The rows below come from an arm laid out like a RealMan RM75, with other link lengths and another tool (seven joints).
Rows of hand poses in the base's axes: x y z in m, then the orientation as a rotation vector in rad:
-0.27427 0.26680 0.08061 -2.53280 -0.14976 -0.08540
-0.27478 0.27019 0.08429 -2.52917 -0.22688 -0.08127
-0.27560 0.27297 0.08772 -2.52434 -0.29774 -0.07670
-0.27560 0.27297 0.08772 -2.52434 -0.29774 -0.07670
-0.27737 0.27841 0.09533 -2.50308 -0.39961 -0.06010
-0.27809 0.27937 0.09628 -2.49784 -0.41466 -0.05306
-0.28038 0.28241 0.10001 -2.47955 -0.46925 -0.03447
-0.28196 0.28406 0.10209 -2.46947 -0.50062 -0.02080
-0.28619 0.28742 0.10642 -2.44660 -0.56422 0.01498
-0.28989 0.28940 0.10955 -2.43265 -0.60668 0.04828
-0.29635 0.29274 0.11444 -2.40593 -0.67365 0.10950
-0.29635 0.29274 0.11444 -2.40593 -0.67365 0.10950
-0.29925 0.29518 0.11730 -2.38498 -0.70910 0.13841
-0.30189 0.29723 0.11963 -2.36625 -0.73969 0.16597
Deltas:
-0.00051 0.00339 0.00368 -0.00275 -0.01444 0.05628
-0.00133 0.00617 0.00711 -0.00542 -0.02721 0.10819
-0.00133 0.00617 0.00711 -0.00542 -0.02721 0.10819
-0.00310 0.01161 0.01472 0.00199 -0.03834 0.18648
-0.00382 0.01257 0.01567 0.00475 -0.03667 0.19935
-0.00611 0.01561 0.01940 0.01356 -0.03569 0.24448
-0.00769 0.01726 0.02148 0.01760 -0.03299 0.27112
-0.01192 0.02062 0.02581 0.02664 -0.02169 0.32746
-0.01562 0.02260 0.02894 0.02987 -0.00736 0.36713
-0.02208 0.02594 0.03383 0.03699 0.02167 0.43257
-0.02208 0.02594 0.03383 0.03699 0.02167 0.43257
-0.02498 0.02838 0.03669 0.04659 0.03470 0.46772
-0.02762 0.03043 0.03902 0.05466 0.04789 0.49889

